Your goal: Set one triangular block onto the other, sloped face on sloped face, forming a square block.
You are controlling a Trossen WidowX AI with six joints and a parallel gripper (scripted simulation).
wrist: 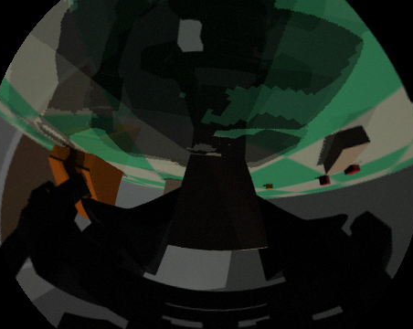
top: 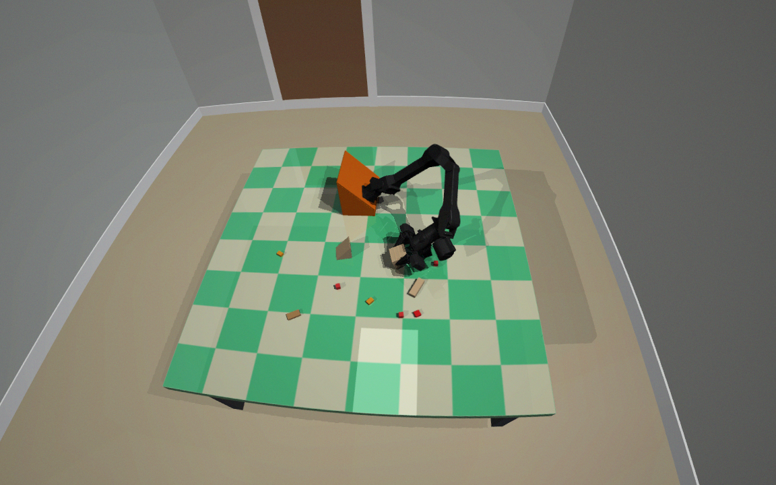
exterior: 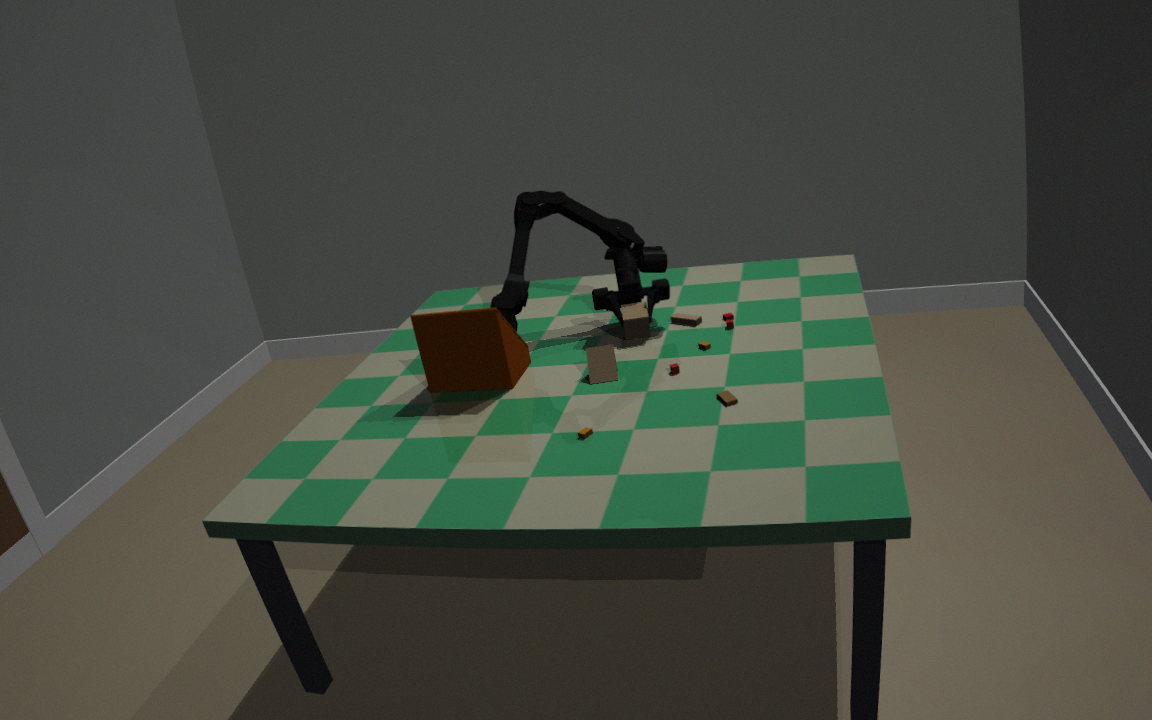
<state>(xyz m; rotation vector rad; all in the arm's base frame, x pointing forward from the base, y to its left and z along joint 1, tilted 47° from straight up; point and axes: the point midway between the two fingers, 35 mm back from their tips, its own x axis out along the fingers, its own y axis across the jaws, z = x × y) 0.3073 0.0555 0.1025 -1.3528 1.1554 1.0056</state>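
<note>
The tan bar lies 120 mm ahead of my gripper tip, 70 mm to the left of it and 30 mm below it. Round my gripper tip: brown piece 380 mm to the right, 190 mm ahead, 40 mm below.
</note>
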